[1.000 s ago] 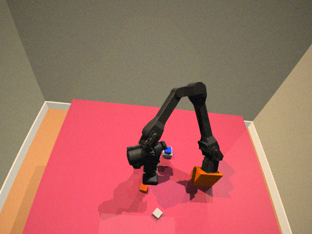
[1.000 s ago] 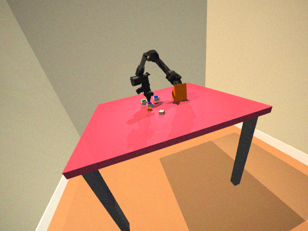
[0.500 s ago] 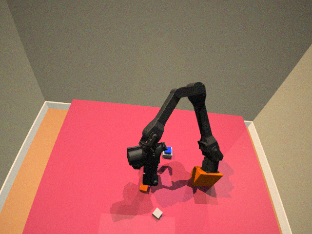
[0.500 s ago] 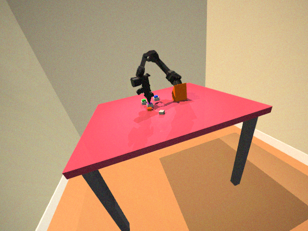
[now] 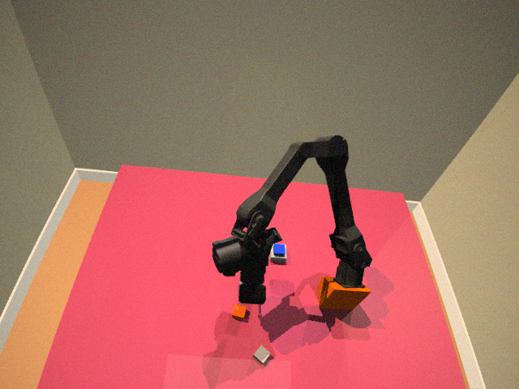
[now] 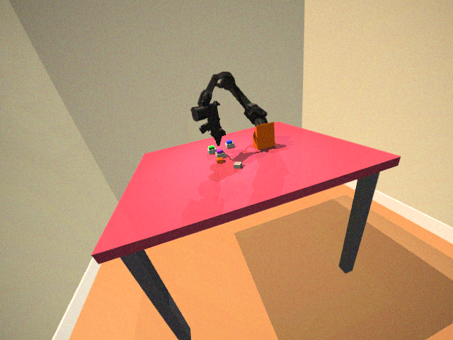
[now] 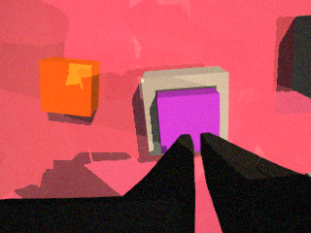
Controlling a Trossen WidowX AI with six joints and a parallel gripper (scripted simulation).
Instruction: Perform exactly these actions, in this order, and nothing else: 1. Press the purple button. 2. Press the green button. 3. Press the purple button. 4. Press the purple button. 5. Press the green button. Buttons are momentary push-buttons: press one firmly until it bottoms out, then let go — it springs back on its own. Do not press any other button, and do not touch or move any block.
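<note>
Now: gripper tip 30 mm above the purple button. The rest, counted from my gripper tip: orange block 70 mm to the left, 50 mm below, 30 mm ahead; then green button 100 mm to the right, 30 mm below, 20 mm ahead; then blue button 110 mm to the right, 100 mm behind, 30 mm below.
</note>
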